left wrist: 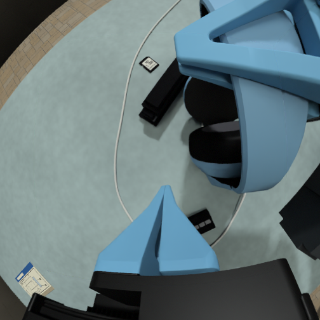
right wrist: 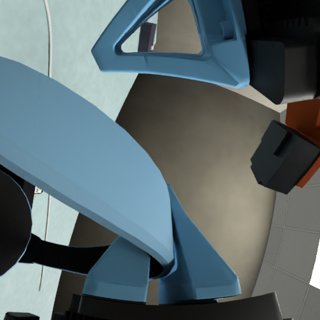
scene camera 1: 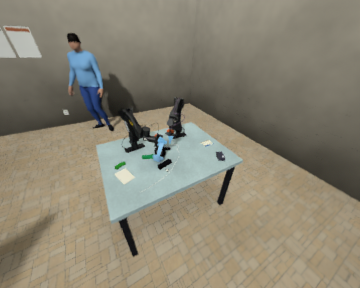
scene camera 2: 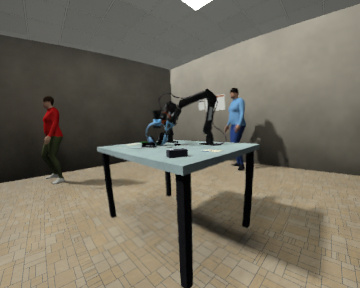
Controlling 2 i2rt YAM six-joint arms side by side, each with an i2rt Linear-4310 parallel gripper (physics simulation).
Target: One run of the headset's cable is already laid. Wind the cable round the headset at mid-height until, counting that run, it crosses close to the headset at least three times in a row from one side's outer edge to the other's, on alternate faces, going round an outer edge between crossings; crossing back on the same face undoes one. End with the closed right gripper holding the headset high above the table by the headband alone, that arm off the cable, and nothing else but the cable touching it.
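Seen in the pictures: left gripper, between the fingertips: (scene camera 1: 169, 143) (scene camera 2: 166, 130); right gripper, between the fingertips: (scene camera 1: 166, 142) (scene camera 2: 156, 123); left arm's base, origin of its link: (scene camera 1: 178, 135) (scene camera 2: 209, 144); right arm's base, origin of its link: (scene camera 1: 135, 148) (scene camera 2: 169, 142).
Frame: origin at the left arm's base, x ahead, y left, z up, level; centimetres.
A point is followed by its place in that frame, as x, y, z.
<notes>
The light-blue headset (scene camera 1: 160, 149) {39.0, -33.9, 17.2} (left wrist: 272, 135) (right wrist: 85, 145) with black ear cups hangs by its headband in my right gripper (right wrist: 158, 188), which is shut on the band. My left gripper (left wrist: 166, 190) (right wrist: 97, 60) is shut, beside and below the headset in the left wrist view. The white cable (left wrist: 116, 150) (right wrist: 50, 35) sweeps in a long curve on the left wrist view's left. It passes out of sight behind the left fingers, shows again to their right and rises to the headset's lower end. Whether the left fingers pinch it is hidden, as are any crossings on the headset.
On the table (scene camera 1: 112, 197) {57.7, -76.3, 0.0} (scene camera 2: 125, 153) {67.8, -12.4, -0.1} lie a black block (scene camera 1: 165, 164) {42.7, -31.2, 2.3} (left wrist: 165, 92), a small memory card (left wrist: 149, 64), a black connector (left wrist: 202, 221), green blocks (scene camera 1: 120, 165) {27.8, -67.5, 1.4} (scene camera 1: 147, 157) {26.5, -43.3, 1.6}, a pale sheet (scene camera 1: 124, 175) {40.2, -65.9, 0.5} and a dark box (scene camera 1: 220, 156) {53.7, 20.1, 3.6} (scene camera 2: 177, 152) {53.2, 24.6, 2.6}.
</notes>
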